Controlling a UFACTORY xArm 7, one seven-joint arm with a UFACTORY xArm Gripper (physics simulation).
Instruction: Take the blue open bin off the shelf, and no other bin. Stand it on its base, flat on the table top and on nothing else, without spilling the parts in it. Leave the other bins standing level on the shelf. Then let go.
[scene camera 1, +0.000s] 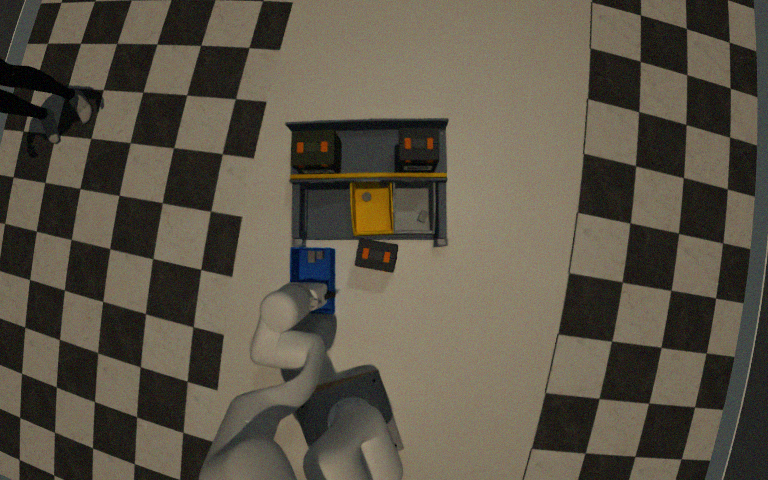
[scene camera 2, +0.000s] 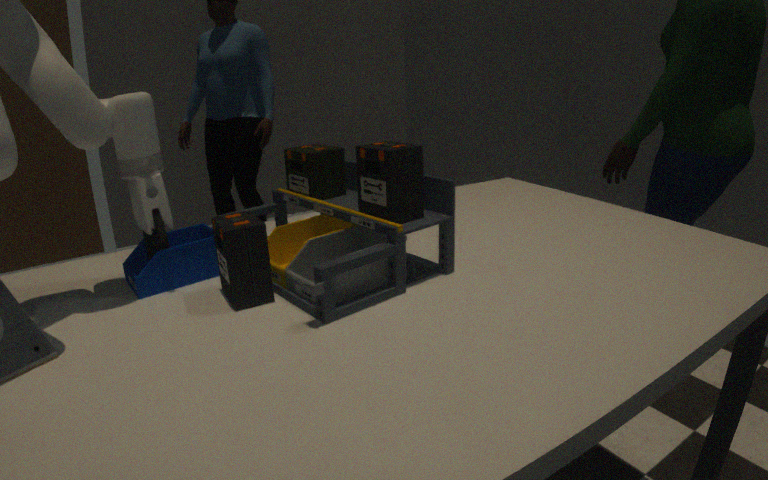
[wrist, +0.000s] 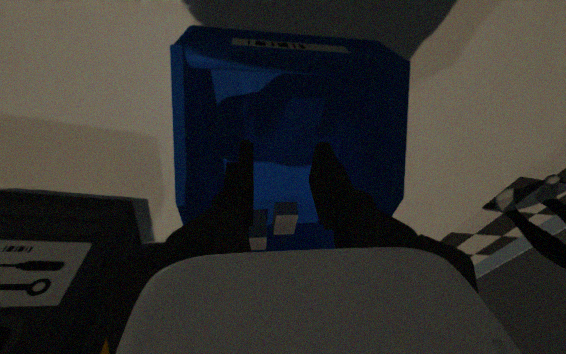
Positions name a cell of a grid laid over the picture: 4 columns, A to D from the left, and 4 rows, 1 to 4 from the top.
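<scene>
There's a blue bin (scene camera 2: A3), which you also get in scene camera 1 (scene camera 1: B3) and the wrist view (wrist: C2). A dark case (scene camera 2: B3) is visible as well, and it's also there in scene camera 1 (scene camera 1: B3) and the wrist view (wrist: A3). The yellow bin (scene camera 2: B3) appears in scene camera 1 too (scene camera 1: B2), and there's a grey bin (scene camera 1: C2). My own gripper (scene camera 2: A3) is in the scene as well.
</scene>
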